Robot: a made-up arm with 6 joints.
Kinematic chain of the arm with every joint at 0, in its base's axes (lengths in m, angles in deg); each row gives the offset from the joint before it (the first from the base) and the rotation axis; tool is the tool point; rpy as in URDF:
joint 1: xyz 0 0 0.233 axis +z
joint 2: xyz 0 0 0 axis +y
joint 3: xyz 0.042 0 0.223 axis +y
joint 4: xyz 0.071 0 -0.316 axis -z
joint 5: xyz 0 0 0 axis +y
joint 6: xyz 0.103 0 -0.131 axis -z
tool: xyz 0 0 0 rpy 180 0 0
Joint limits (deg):
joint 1: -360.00..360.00
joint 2: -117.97..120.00
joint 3: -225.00..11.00
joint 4: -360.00..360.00
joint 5: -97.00..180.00
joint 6: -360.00..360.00
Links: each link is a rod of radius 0.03 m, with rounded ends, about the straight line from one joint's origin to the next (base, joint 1, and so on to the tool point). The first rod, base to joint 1, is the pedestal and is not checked.
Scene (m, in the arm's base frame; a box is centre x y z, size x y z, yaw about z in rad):
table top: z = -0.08
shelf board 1: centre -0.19 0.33 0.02 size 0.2 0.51 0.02 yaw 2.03
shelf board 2: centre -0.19 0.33 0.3 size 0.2 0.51 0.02 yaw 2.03
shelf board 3: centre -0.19 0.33 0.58 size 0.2 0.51 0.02 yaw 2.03
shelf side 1: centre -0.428 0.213 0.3 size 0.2 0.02 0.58 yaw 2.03
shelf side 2: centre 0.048 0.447 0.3 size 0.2 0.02 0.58 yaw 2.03
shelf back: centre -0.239 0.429 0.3 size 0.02 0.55 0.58 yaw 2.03
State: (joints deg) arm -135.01 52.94 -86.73 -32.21 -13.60 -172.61
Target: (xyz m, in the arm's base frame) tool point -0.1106 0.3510 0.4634
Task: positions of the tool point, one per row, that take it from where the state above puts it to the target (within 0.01 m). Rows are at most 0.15 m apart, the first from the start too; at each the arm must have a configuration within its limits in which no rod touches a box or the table.
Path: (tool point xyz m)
1: -0.4116 -0.4119 0.1941
2: -0.4304 -0.3409 0.2894
3: -0.4231 -0.2620 0.3671
4: -0.3939 -0.1846 0.4240
5: -0.3498 -0.1154 0.4593
6: -0.2992 -0.0578 0.4747
7: -0.2495 -0.0121 0.4739
8: -0.2065 0.0243 0.4622
9: -0.1727 0.0551 0.4458
10: -0.1721 0.1097 0.4659
11: -0.1691 0.1774 0.4804
12: -0.1526 0.2600 0.4816
13: -0.1106 0.3510 0.4634

